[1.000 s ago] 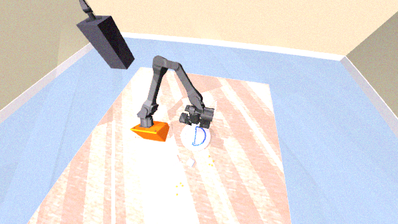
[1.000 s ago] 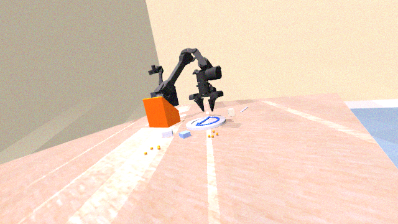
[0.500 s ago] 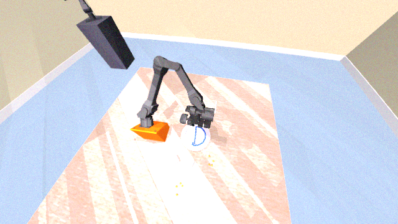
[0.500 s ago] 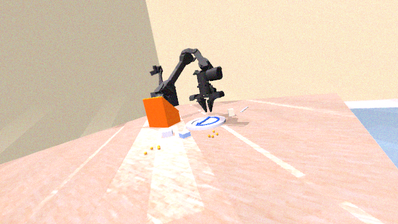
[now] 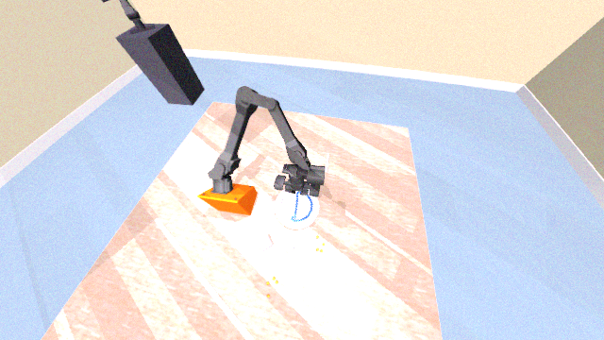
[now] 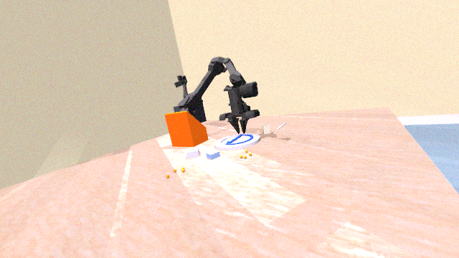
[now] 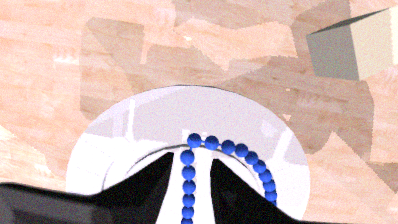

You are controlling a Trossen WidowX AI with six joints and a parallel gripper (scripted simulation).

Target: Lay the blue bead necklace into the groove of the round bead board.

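The round white bead board lies 50 mm to the right of my gripper tip and 10 mm below it. From my gripper tip the other things lie so: white stick 200 mm to the left, 130 mm ahead, 20 mm below; then light blue cube 220 mm to the right, 10 mm below; then beige cube 90 mm ahead, 80 mm to the left, 10 mm below.
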